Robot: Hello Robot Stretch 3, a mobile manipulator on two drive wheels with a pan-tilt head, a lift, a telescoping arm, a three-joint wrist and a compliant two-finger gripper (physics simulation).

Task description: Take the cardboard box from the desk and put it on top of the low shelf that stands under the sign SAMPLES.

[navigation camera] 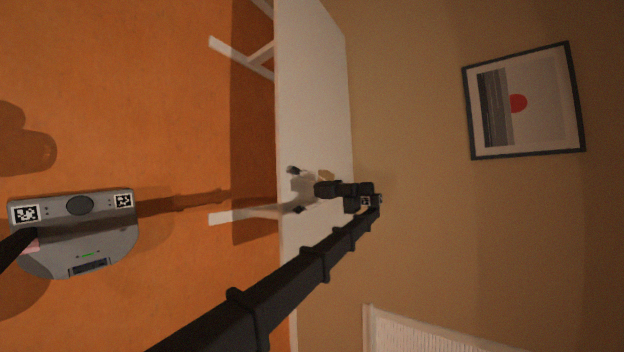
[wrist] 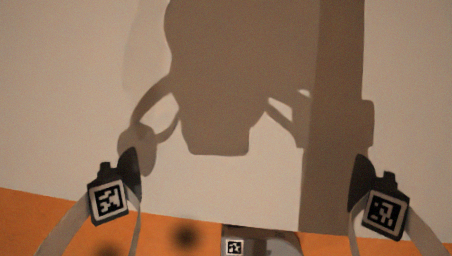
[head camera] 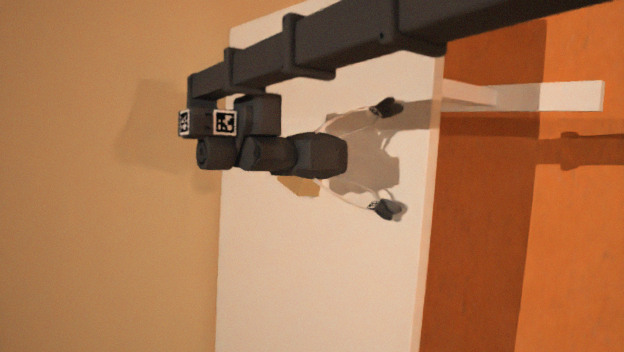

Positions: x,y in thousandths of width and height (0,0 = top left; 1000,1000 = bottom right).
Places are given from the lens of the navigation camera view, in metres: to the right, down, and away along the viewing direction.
white desk (navigation camera: 501,322): 0.00, -0.33, 0.95
framed picture (navigation camera: 842,297): 1.09, -0.36, 0.82
The marked spots on the white desk and the framed picture are 1.09 m apart.
